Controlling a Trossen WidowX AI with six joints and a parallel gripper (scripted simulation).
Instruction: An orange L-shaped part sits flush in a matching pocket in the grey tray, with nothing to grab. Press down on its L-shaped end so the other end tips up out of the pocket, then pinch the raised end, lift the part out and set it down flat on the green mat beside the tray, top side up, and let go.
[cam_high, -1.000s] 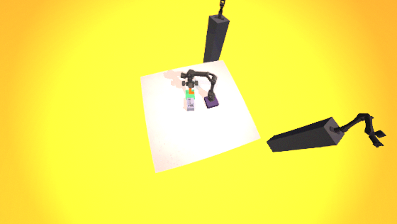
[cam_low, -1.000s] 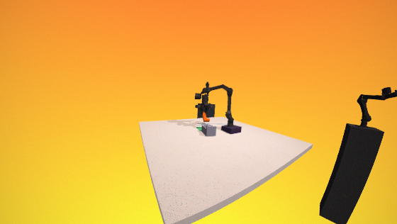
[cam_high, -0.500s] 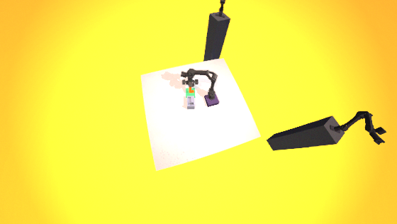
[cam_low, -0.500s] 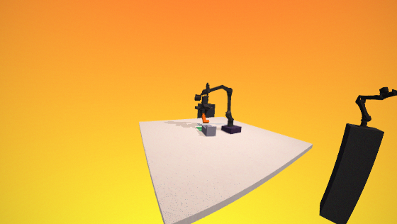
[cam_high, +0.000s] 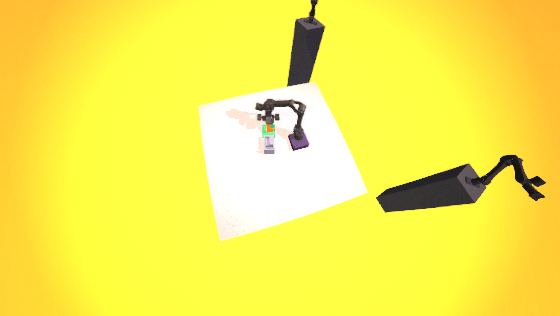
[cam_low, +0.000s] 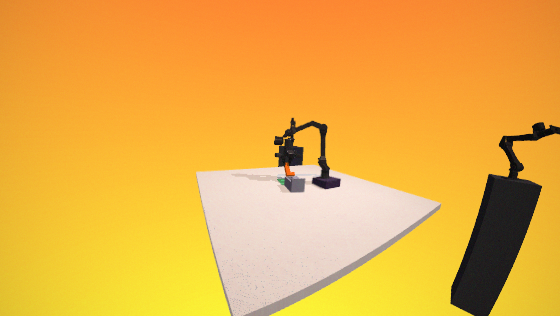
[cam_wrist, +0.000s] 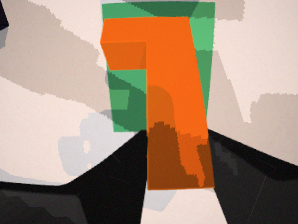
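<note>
Now: the green mat 13 cm below my gripper tip, 2 cm to the left of it and 1 cm ahead of it. Also, from my gripper tip: orange L-shaped part 3 cm to the left, 3 cm below.
</note>
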